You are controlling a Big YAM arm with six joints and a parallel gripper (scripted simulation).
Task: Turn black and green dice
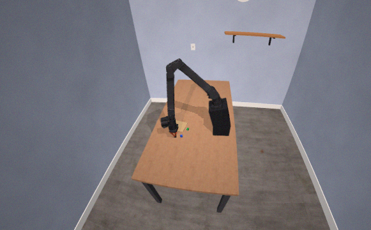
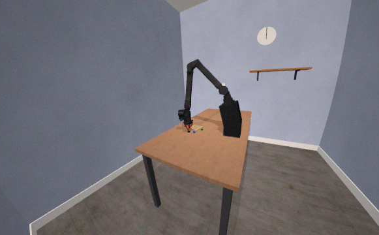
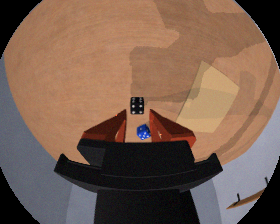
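My hand is 3 cm above the black die. Also, from my hand: green die 8 cm behind, 12 cm to the right, 3 cm below; blue die 5 cm behind, 2 cm to the right, 3 cm below; tan mat 3 cm ahead, 15 cm to the right, 3 cm below.
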